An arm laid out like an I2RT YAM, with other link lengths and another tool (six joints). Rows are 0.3 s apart.
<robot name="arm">
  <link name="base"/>
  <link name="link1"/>
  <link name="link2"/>
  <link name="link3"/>
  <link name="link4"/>
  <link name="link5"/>
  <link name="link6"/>
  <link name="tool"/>
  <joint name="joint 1" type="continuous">
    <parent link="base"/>
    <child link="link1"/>
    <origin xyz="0 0 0.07" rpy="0 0 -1.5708"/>
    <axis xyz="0 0 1"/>
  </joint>
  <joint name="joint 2" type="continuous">
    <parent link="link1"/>
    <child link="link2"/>
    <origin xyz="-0.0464 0.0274 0.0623" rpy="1.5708 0 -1.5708"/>
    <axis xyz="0 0 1"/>
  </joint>
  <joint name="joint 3" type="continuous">
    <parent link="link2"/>
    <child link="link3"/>
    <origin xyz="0.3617 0 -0.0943" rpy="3.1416 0 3.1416"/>
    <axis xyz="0 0 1"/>
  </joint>
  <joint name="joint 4" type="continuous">
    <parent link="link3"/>
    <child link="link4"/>
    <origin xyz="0.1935 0.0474 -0.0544" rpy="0 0 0"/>
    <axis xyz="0 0 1"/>
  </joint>
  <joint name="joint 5" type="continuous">
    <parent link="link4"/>
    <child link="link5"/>
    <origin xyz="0.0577 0.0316 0.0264" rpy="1.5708 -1.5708 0"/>
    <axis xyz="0 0 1"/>
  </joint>
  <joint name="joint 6" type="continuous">
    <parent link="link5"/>
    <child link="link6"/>
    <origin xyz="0 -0.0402 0.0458" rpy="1.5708 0 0"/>
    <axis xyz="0 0 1"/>
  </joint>
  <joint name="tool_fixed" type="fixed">
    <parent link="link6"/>
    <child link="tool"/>
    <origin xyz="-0.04 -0.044 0.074" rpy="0 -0.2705 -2.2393"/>
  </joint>
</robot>
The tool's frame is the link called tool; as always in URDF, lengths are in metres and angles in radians. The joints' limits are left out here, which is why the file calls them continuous.
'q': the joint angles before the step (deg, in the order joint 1, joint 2, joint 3, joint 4, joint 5, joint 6). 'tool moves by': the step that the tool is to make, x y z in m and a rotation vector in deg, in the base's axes. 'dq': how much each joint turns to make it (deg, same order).
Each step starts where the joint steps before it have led.
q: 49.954 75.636 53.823 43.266 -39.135 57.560
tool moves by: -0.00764 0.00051 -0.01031 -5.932 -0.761 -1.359
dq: 0.460 -2.296 1.113 -11.300 0.416 -6.076
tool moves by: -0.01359 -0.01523 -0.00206 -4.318 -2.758 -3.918
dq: -0.022 -4.546 1.487 -11.802 2.929 -6.929
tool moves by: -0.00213 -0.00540 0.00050 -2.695 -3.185 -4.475
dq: 0.000 -1.617 1.925 -6.691 4.001 -5.573
